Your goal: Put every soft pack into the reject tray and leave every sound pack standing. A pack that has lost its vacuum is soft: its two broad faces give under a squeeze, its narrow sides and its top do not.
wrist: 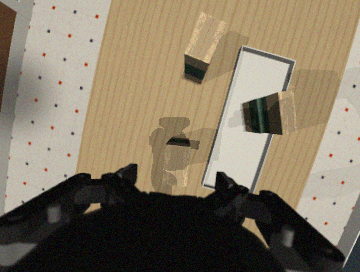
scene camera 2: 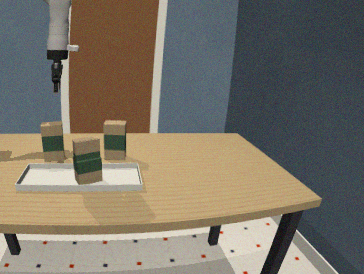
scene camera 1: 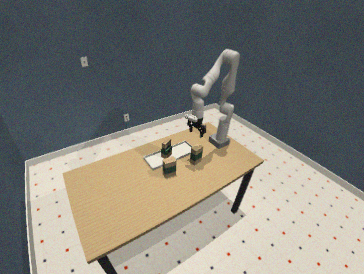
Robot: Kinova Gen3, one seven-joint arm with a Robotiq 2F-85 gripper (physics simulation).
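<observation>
Three tan packs with green bands are in view. One pack stands roughly upright in the white reject tray; a crease runs across its green band. A second pack stands on the table beside the tray, towards the arm's base. A third pack stands on the table, further from the base. My gripper is open and empty, well above the second pack. The frames do not show which standing packs are soft.
The wooden table carries the packs and the tray. The arm's base is at the table's far right in scene camera 1. The second and third packs stand on the same long side of the tray, with a gap between them.
</observation>
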